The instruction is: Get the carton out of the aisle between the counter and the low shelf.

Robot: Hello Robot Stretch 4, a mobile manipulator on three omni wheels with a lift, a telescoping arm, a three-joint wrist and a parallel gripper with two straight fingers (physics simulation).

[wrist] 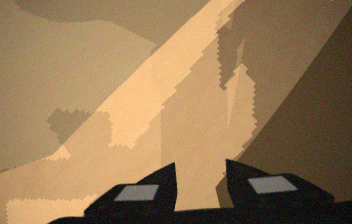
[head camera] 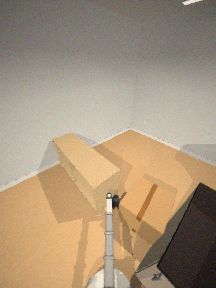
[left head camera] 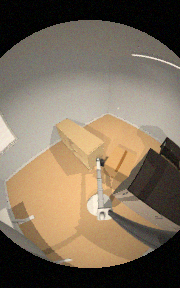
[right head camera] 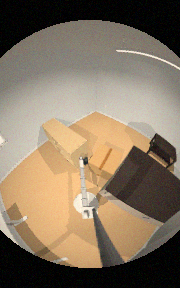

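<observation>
The carton, orange-brown with a darker tape stripe, sits on the floor between the pale wooden low shelf on the left and the dark-topped counter on the right. My gripper is at the end of the arm, by the near end of the shelf and left of the carton in the head view. Its fingers stand apart with nothing between them in the wrist view. How high it is above the floor I cannot tell.
A small black table stands beyond the counter by the right wall. Two grey walls meet in a corner behind the shelf and carton. My white base is on the near side, close to the counter's left corner.
</observation>
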